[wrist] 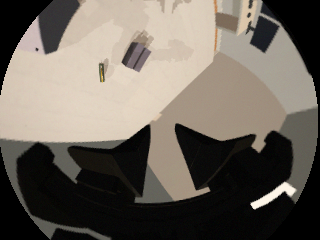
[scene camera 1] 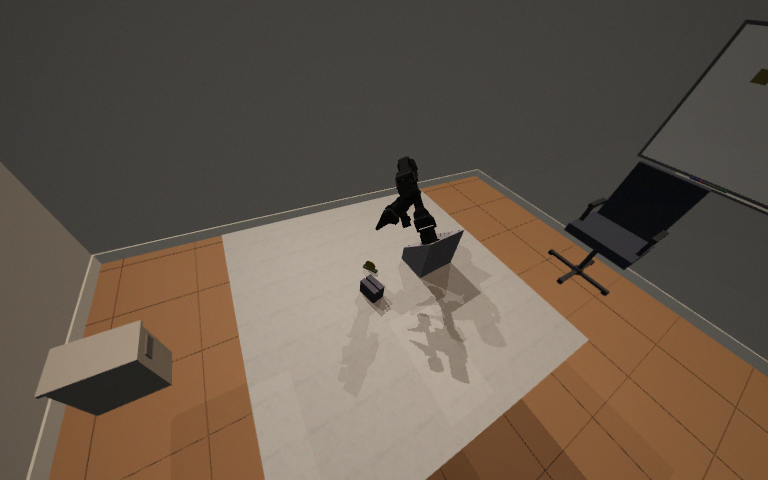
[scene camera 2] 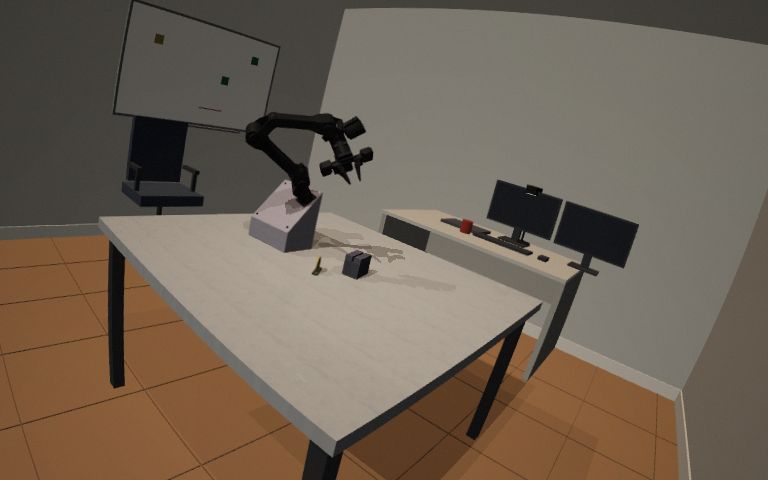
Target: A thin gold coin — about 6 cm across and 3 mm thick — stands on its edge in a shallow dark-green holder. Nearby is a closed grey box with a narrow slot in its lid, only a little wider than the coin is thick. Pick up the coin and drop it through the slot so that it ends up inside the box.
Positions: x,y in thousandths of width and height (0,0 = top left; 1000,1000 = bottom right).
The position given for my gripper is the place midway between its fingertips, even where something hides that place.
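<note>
My own gripper (scene camera 2: 463,380) is there for me to see, and the wrist view gives me that same gripper (wrist: 508,531) as well.
</note>
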